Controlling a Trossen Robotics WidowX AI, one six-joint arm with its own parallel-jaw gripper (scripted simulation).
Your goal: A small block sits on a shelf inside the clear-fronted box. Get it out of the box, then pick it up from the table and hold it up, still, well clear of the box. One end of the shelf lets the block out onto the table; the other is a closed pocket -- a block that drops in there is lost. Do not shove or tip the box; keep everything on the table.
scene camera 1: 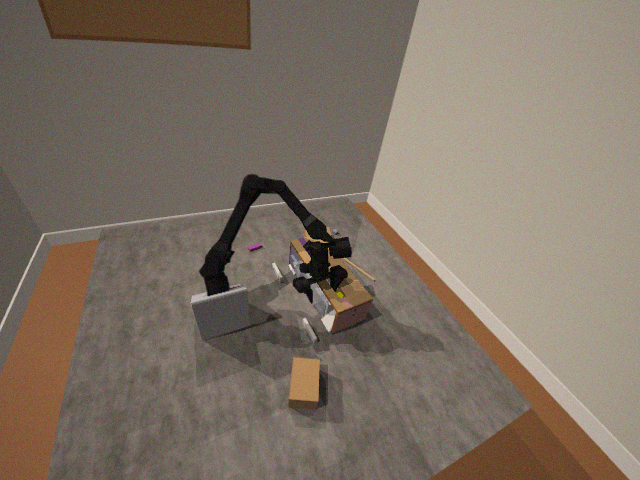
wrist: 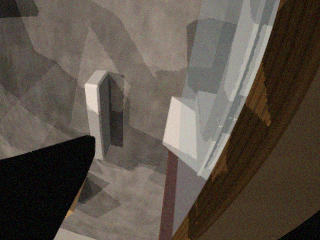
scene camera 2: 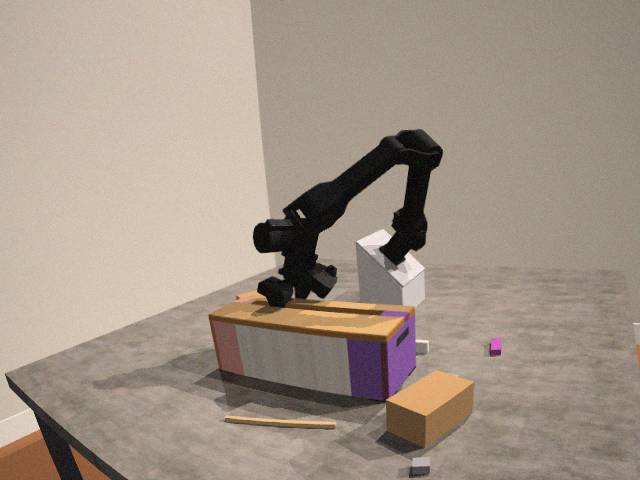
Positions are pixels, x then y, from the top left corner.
Labels:
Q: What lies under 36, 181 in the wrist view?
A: My gripper.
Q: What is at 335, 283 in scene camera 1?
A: My gripper.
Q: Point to a tan box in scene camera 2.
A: At 426, 410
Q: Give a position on a tan box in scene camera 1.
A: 304, 393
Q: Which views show my gripper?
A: Scene camera 1, the wrist view and scene camera 2: all of them.

